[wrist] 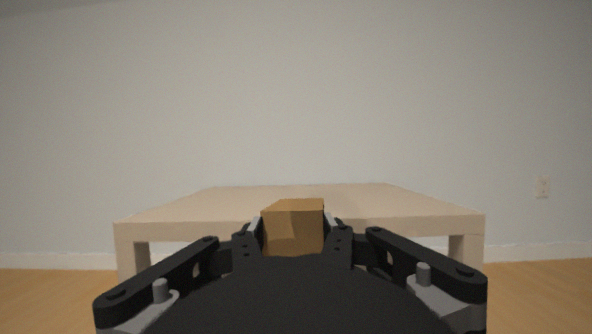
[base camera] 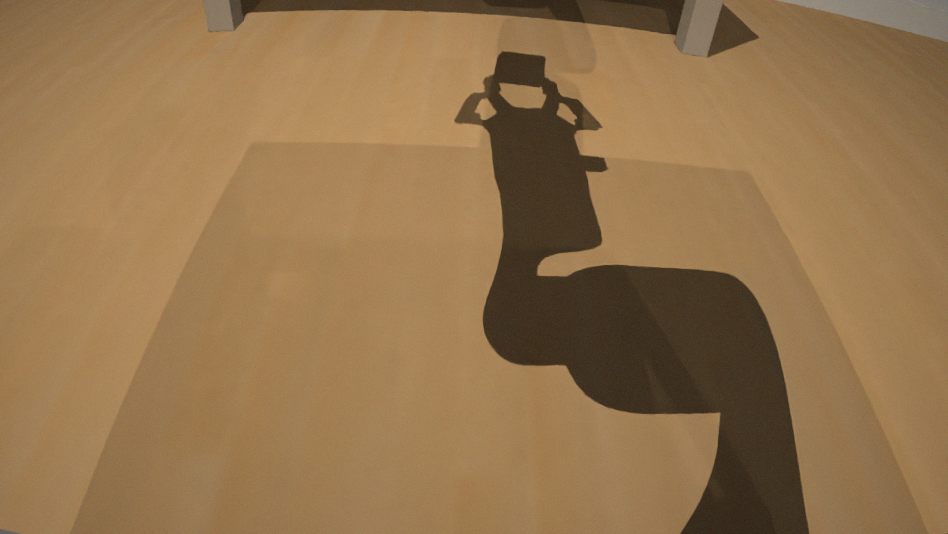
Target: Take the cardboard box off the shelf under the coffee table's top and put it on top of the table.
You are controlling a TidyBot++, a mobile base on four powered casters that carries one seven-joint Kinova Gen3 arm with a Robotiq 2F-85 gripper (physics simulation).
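Frame: origin at the arm's base, x ahead, y left, z up, level; centimetres.
Seen in the pictures: gripper, fingertip midpoint: (wrist: pixel 292 225).
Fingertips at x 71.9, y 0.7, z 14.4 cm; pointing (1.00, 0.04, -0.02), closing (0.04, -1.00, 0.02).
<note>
Pixels of each thing's top centre, then the offset from my fingertips to it. "spot": a spot on its surface instead. Level surfaces: height alone.
- cardboard box at its top centre: (wrist: pixel 297 199) dz +1.6, dx +2.5, dy -0.4 cm
- left leg at a spot on its surface: (base camera: pixel 223 14) spot: dz -50.9, dx +29.3, dy +41.9 cm
- socket at its top centre: (wrist: pixel 543 175) dz -8.4, dx +85.0, dy -130.2 cm
- Wooden floor at its surface level: dz -54.1 cm
The cardboard box (wrist: pixel 293 231) is a small brown block held between the two fingertips in the wrist view. My gripper (wrist: pixel 292 225) is shut on it. The coffee table (wrist: pixel 165 229) (base camera: pixel 697 26) is pale wood; in the wrist view its top surface shows beyond and around the box, seen from slightly above. The box and gripper appear in front of the table's near edge. The shelf under the top is hidden behind the gripper in the wrist view. In the base camera view the gripper and box show as a shadow on the floor.
Two front table legs stand at the top of the base camera view, the left leg (base camera: pixel 223 14) among them. A pale wall (wrist: pixel 300 100) rises behind the table, with a socket (wrist: pixel 543 187) at the right. Wooden floor (base camera: pixel 364 398) lies in front of the table.
</note>
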